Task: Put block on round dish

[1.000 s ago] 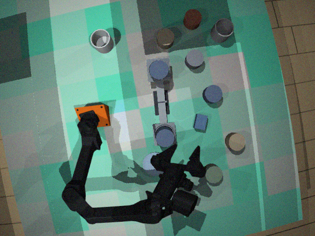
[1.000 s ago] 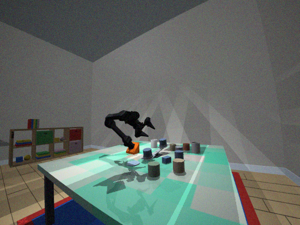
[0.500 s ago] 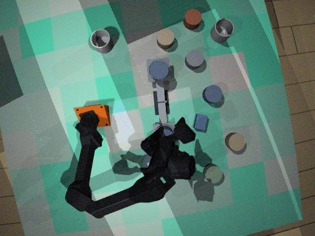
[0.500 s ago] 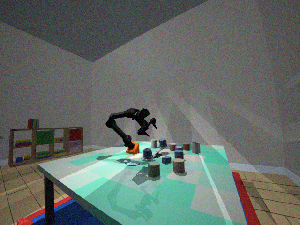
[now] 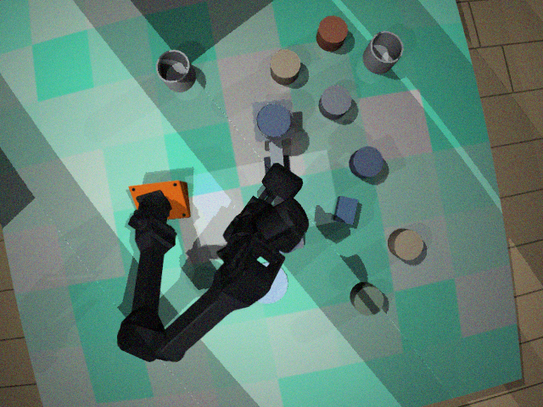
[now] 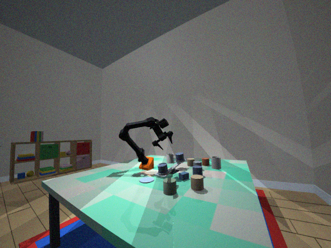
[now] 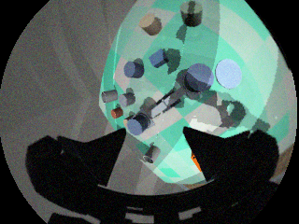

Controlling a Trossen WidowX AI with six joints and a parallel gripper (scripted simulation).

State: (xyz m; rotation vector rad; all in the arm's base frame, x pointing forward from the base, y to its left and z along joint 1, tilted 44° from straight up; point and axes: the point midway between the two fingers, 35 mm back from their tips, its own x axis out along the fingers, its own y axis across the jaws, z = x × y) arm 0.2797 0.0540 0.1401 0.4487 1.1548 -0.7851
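Right now the grey block is 17 cm below my gripper tip, 10 cm to the right of it and 1 cm ahead of it. From my gripper tip the other things lie so: round dish 21 cm to the right, 21 cm below, 6 cm behind; blue cuboid 19 cm below, 16 cm ahead, 9 cm to the right.
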